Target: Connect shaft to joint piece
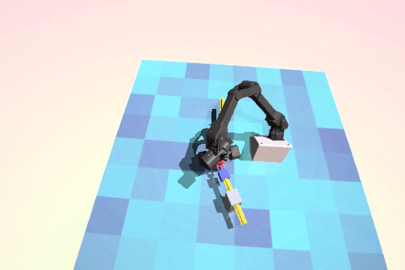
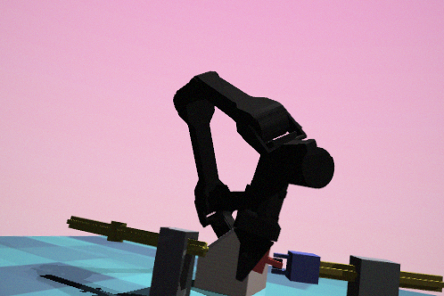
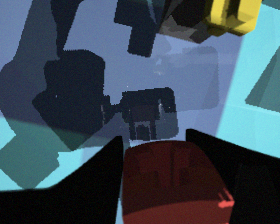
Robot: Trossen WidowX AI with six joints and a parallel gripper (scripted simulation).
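Right now the red joint piece is 40 mm above my gripper tip and 20 mm to the left of it.
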